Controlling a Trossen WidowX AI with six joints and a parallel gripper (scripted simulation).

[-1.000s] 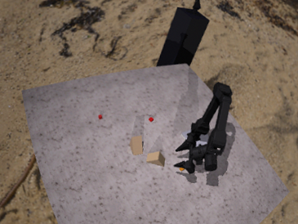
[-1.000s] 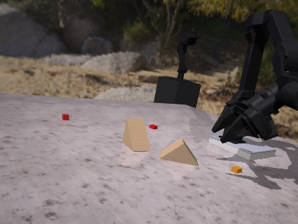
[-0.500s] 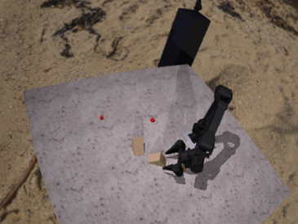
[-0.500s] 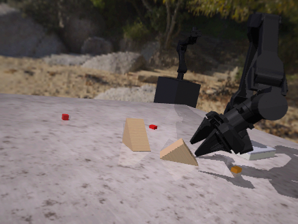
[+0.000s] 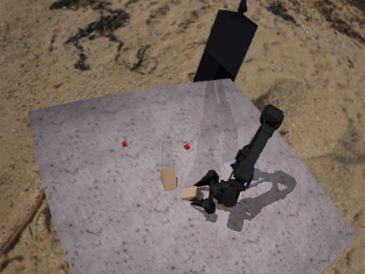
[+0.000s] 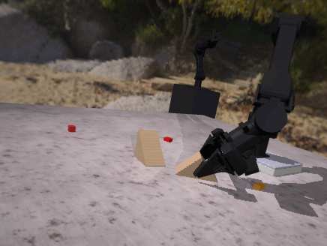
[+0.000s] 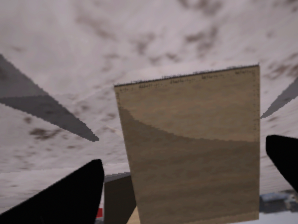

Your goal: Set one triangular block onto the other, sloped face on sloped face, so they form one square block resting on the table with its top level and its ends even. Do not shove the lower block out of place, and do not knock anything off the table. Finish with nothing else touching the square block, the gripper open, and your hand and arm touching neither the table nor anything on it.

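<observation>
The small orange cube lies 11 cm behind my gripper tip, 10 cm to the left of it and 1 cm below it. The rest, counted from my gripper tip: small red cube (33 cm to the right, 17 cm ahead, 1 cm below).
</observation>
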